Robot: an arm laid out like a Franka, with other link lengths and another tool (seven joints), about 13 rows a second.
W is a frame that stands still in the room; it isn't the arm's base.
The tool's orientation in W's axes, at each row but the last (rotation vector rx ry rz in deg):
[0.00, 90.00, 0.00]
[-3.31, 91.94, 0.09]
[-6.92, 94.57, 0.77]
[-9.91, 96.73, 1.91]
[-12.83, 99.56, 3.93]
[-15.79, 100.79, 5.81]
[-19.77, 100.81, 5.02]
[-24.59, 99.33, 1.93]
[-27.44, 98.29, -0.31]
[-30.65, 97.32, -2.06]
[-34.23, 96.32, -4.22]
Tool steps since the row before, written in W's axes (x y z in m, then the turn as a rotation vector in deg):
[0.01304, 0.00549, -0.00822, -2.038, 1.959, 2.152]
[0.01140, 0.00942, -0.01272, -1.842, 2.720, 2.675]
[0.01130, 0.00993, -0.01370, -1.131, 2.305, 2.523]
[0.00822, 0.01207, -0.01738, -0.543, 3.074, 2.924]
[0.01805, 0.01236, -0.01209, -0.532, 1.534, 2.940]
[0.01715, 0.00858, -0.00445, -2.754, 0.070, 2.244]
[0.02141, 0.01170, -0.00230, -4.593, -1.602, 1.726]
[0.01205, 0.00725, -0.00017, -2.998, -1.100, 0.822]
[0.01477, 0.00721, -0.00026, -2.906, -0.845, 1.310]
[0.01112, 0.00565, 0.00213, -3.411, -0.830, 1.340]
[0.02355, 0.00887, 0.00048, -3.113, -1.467, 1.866]
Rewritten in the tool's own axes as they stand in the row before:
[0.00822, 0.00549, 0.01304, -2.152, 1.959, -2.038]
[0.01198, 0.00942, 0.01218, -2.708, 2.693, -1.832]
[0.01203, 0.00976, 0.01318, -2.583, 2.229, -1.147]
[0.01510, 0.01220, 0.01176, -3.120, 2.878, -0.524]
[0.00755, 0.00967, 0.02178, -2.967, 1.367, -0.781]
[0.00011, 0.00455, 0.01915, -1.695, 0.543, -3.075]
[-0.00371, 0.00548, 0.02360, -0.562, -0.471, -5.109]
[-0.00349, 0.00314, 0.01326, -0.062, -0.293, -3.284]
[-0.00383, 0.00207, 0.01585, -0.613, -0.219, -3.233]
[-0.00515, 0.00073, 0.01154, -0.596, -0.050, -3.710]
[-0.00600, -0.00058, 0.02444, -0.825, -0.898, -3.720]

